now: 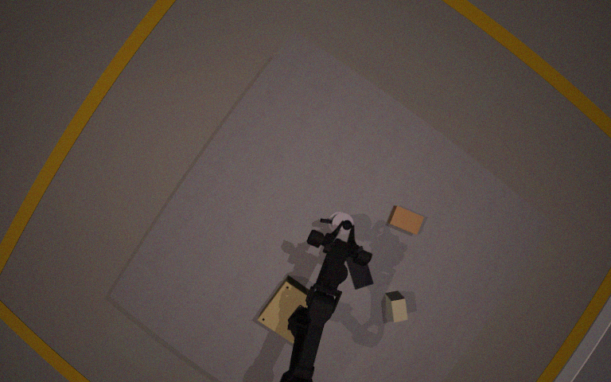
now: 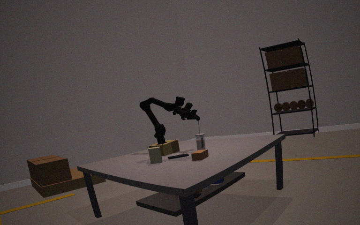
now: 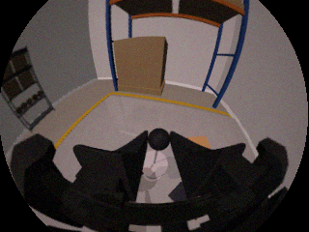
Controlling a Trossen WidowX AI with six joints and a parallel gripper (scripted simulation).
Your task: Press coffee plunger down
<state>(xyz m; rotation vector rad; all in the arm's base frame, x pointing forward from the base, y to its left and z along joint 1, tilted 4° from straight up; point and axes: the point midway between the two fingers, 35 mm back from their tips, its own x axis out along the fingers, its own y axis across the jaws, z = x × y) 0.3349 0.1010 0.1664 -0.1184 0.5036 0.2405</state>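
The coffee press lies 2 cm behind my gripper tip, 1 cm to the left of it and 13 cm below it. From my gripper tip the other things lie so: orange block (14 cm ahead, 19 cm to the right, 23 cm below).
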